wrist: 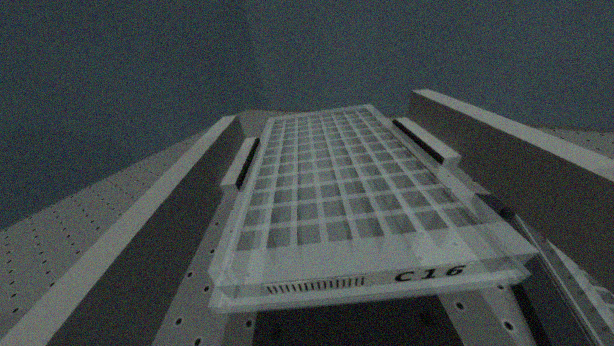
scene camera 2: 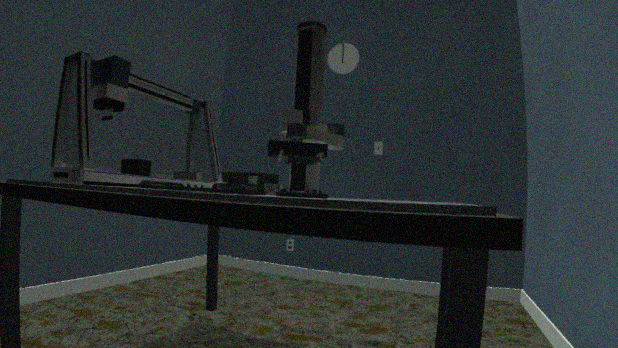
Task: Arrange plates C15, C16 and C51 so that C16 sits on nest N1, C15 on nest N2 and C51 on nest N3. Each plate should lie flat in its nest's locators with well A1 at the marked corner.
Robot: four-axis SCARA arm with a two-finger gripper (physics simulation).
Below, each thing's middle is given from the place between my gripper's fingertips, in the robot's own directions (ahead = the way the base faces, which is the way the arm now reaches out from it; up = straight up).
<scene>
My hand is 2 cm past the plate C16 [wrist: 339, 206], 1 cm to the left of it and 1 cm above it.
</scene>
